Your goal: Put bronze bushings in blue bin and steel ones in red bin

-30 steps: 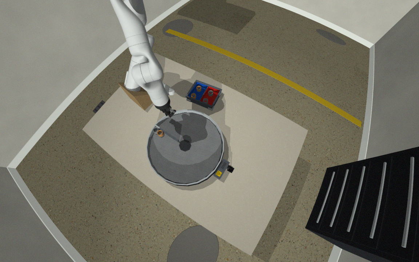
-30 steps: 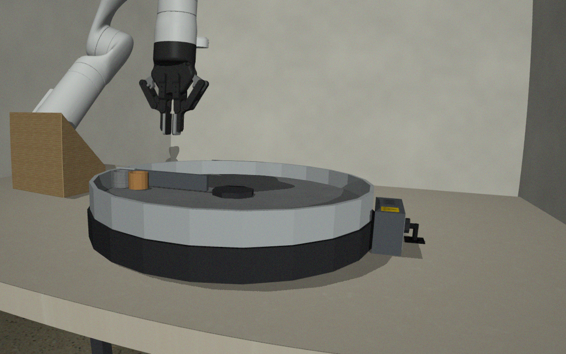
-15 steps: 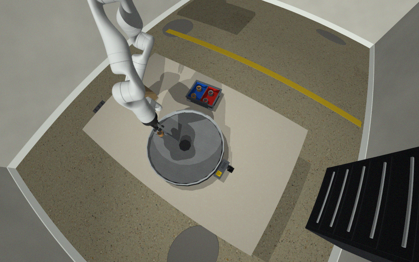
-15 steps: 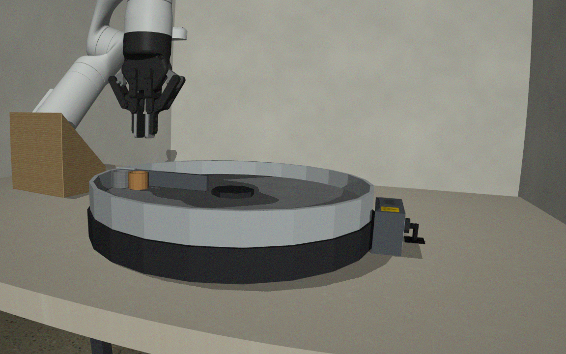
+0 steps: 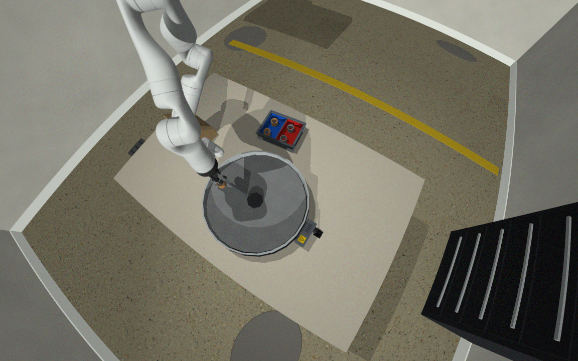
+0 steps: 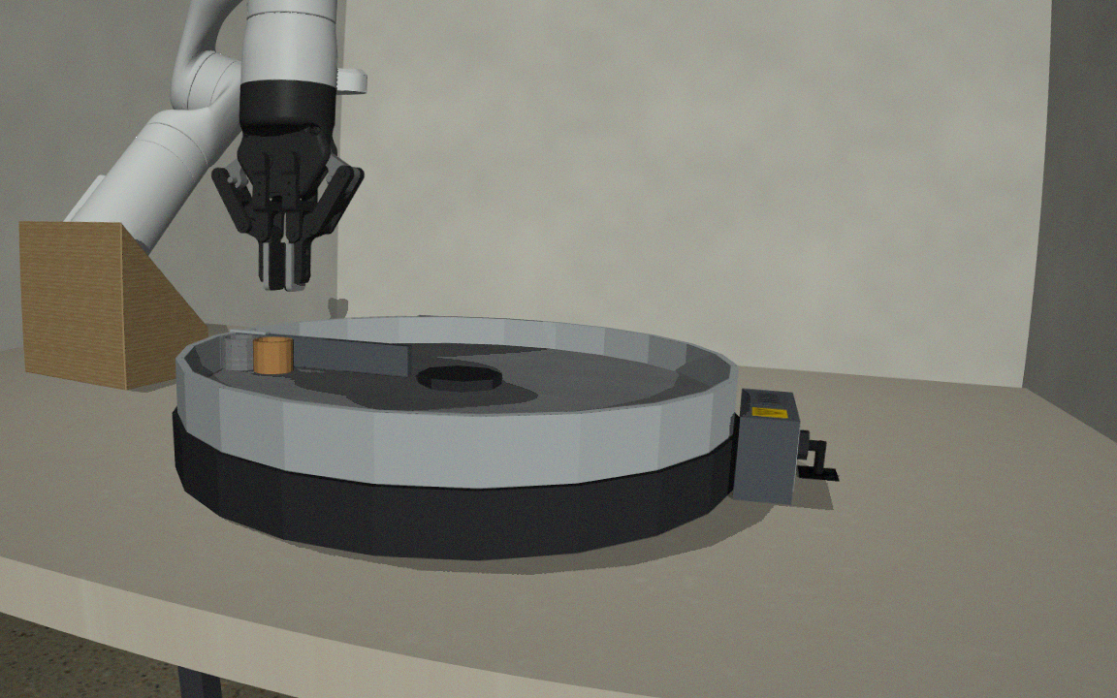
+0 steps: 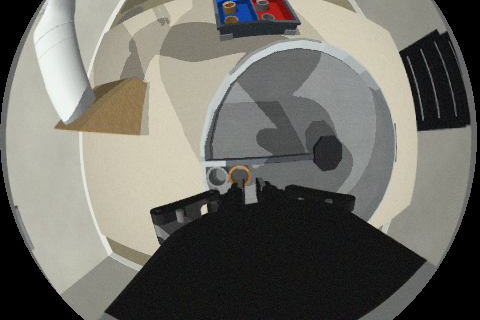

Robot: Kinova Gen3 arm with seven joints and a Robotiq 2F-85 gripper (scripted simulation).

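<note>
Now: the grey turntable 14 cm ahead of my hand, 2 cm to the left of it and 9 cm below it.
</note>
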